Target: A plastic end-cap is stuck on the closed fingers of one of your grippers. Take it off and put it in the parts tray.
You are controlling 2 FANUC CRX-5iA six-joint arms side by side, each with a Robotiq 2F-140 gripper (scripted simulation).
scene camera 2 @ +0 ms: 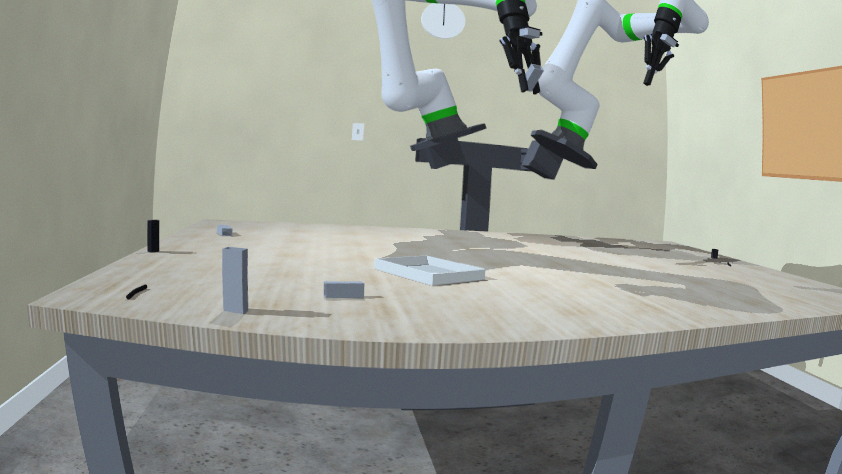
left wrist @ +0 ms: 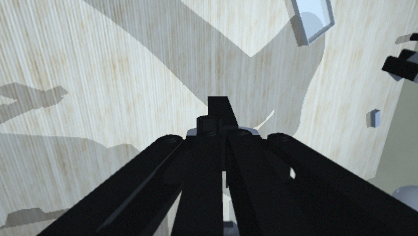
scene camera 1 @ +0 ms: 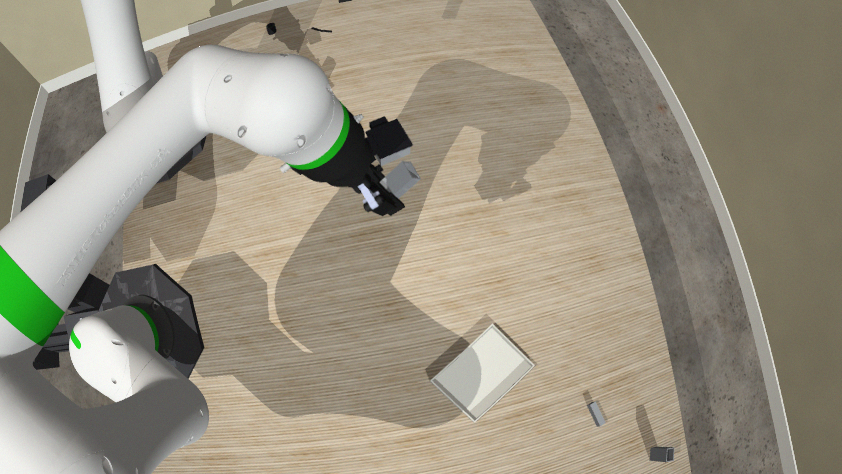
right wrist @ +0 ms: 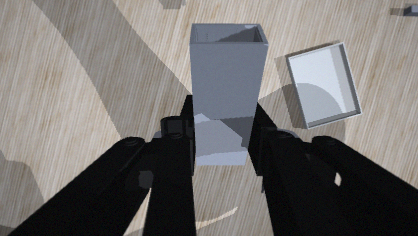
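Note:
Scene camera 1: my right gripper (scene camera 1: 391,199), white parts tray (scene camera 1: 486,369), end-cap (scene camera 1: 404,176). Scene camera 2: my left gripper (scene camera 2: 646,84), white parts tray (scene camera 2: 434,271). Left wrist view: my left gripper (left wrist: 217,112). Right wrist view: white parts tray (right wrist: 324,78), end-cap (right wrist: 227,61).

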